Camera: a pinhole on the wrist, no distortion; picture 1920 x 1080 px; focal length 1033.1 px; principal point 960.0 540.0 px. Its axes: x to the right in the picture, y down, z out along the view. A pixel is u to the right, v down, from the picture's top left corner.
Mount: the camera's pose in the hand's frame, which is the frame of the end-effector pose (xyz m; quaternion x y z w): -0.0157 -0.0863 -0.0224 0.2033 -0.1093 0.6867 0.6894
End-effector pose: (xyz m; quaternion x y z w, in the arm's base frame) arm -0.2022 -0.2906 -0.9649 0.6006 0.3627 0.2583 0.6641
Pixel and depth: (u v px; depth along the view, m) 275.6 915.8 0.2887
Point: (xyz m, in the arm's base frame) -0.1594 -0.5178 -1.3271
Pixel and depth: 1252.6 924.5 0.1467
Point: -0.1368 -0.4272 -1.0660
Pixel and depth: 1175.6 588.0 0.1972
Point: -0.0767 -0.4140 -1.0948
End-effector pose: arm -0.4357 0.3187 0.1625 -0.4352 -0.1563 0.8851 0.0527
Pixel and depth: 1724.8 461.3 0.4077
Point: -0.8508 0.2178 0.3680
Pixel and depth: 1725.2 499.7 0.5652
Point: -1.0097 0.1416 0.4545
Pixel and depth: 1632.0 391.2 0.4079
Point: -0.8533 0.2588 0.3477
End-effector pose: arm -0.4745 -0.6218 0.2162 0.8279 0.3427 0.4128 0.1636
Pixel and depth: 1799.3 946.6 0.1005
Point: -0.4301 -0.6076 0.0970
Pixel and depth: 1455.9 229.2 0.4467
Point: -0.0734 -0.4304 0.0016
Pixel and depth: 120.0 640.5 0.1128
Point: -0.5430 -0.4769 0.0624
